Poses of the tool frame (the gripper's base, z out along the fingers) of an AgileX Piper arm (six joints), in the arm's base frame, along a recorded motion.
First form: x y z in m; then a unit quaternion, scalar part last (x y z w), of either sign.
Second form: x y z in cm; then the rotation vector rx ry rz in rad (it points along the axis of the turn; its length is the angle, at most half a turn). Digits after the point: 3 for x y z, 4 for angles.
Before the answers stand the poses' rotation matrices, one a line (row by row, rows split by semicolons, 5 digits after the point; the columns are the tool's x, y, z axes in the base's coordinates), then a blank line. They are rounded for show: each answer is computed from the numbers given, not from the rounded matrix.
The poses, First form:
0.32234, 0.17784, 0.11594, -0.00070, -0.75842, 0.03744, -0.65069
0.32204, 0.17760, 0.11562, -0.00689, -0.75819, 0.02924, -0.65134
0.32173, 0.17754, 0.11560, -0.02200, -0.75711, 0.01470, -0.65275
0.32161, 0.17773, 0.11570, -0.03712, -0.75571, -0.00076, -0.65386
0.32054, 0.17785, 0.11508, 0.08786, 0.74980, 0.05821, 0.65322
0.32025, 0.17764, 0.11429, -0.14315, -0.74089, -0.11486, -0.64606
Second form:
-0.15320 0.04979 0.98694; -0.04766 0.99720 -0.05770; -0.98704 -0.05588 -0.15040
-0.15142 0.04854 0.98728; -0.02764 0.99820 -0.05331; -0.98808 -0.03536 -0.14980
-0.14687 0.05250 0.98776; 0.01412 0.99860 -0.05098; -0.98906 0.00646 -0.14740
-0.14219 0.05511 0.98830; 0.05710 0.99724 -0.04739; -0.98819 0.04969 -0.14494
-0.13117 0.05571 0.98979; 0.20780 0.97778 -0.02749; -0.96934 0.20207 -0.13983
-0.12423 0.06370 0.99021; 0.36053 0.93263 -0.01477; -0.92444 0.35517 -0.13882

32.234, 17.784, 11.594, 0.0016, 1.7225, -0.0850
32.204, 17.760, 11.562, 0.0156, 1.7215, -0.0664
32.173, 17.754, 11.560, 0.0499, 1.7181, -0.0334
32.161, 17.773, 11.570, 0.0842, 1.7142, 0.0017
32.054, 17.785, 11.508, 0.1993, 1.7012, 0.1321
32.025, 17.764, 11.429, 0.3257, 1.6858, 0.2614

